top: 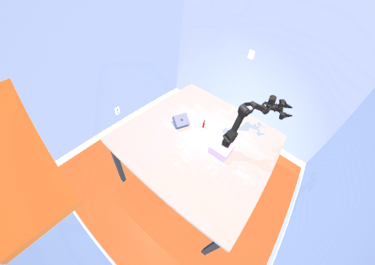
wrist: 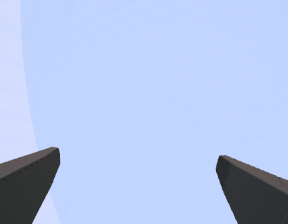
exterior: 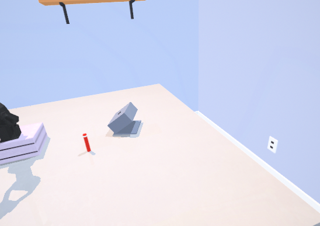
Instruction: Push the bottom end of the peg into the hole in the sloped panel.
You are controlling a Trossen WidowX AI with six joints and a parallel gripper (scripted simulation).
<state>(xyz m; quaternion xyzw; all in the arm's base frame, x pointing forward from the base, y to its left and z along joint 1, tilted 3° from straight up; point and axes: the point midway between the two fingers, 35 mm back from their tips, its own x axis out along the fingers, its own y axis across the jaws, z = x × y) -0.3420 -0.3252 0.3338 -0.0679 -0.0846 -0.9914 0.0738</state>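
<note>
The red round peg is 65 cm ahead of my gripper tip, 38 cm below it and 17 cm to the left of it. Round my gripper tip: sloped panel: 84 cm ahead, 38 cm below, 28 cm to the left.
</note>
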